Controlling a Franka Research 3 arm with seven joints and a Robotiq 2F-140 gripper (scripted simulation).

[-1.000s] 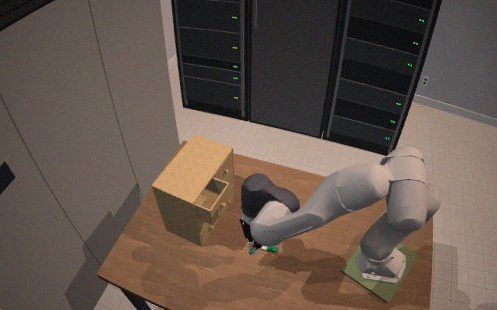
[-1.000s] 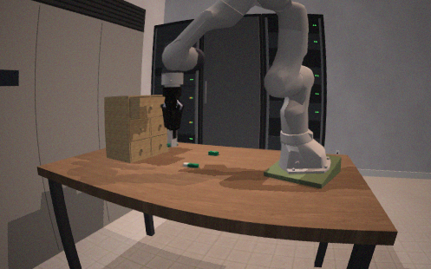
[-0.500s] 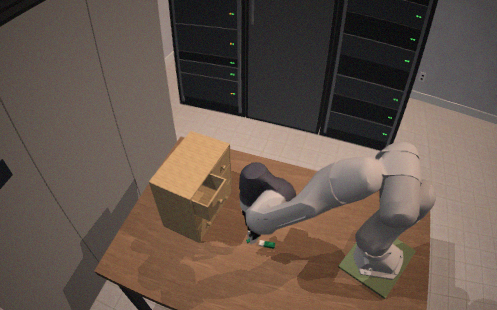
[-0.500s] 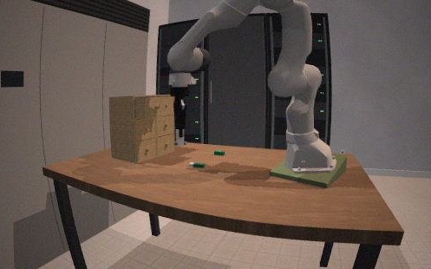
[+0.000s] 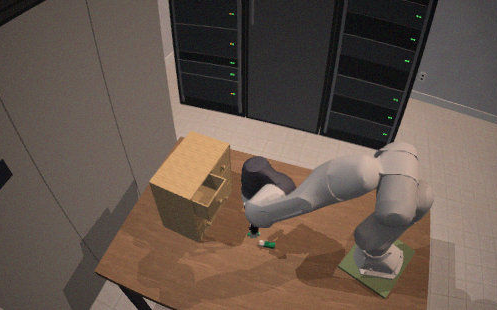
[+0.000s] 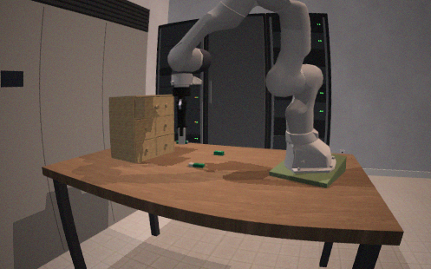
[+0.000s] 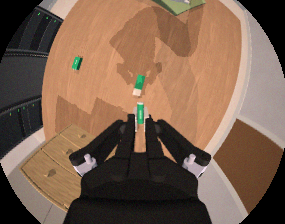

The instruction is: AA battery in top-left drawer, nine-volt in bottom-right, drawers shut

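Right now my hand is 4 cm past the white-and-green cylinder, 3 cm to the left of it and 13 cm above it. The rest, counted from my hand: nine-volt battery 28 cm to the right, 12 cm below; then AA battery 3 cm below.
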